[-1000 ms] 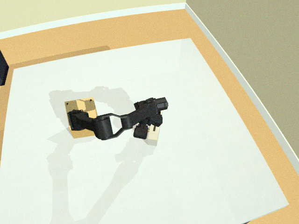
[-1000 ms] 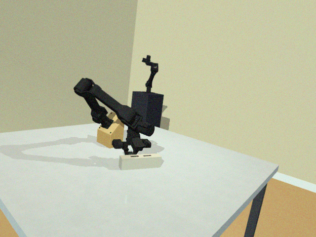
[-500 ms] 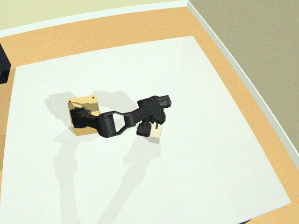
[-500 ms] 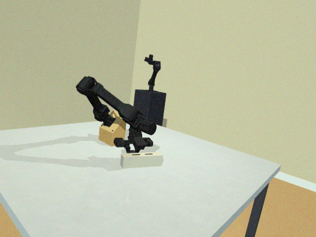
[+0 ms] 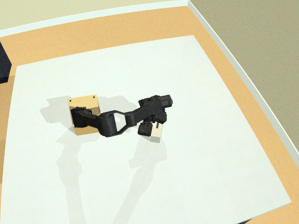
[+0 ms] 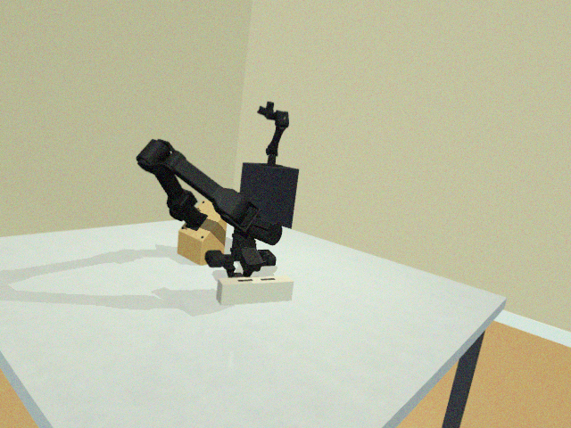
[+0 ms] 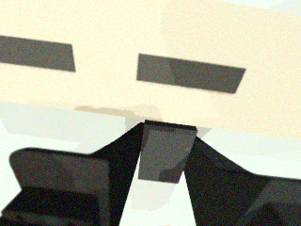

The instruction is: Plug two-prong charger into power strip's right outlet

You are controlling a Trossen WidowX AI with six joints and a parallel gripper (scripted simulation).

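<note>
Now: gripper tip 20 mm short of the grey charger, 10 mm to the left of it and 10 mm below it.
</note>
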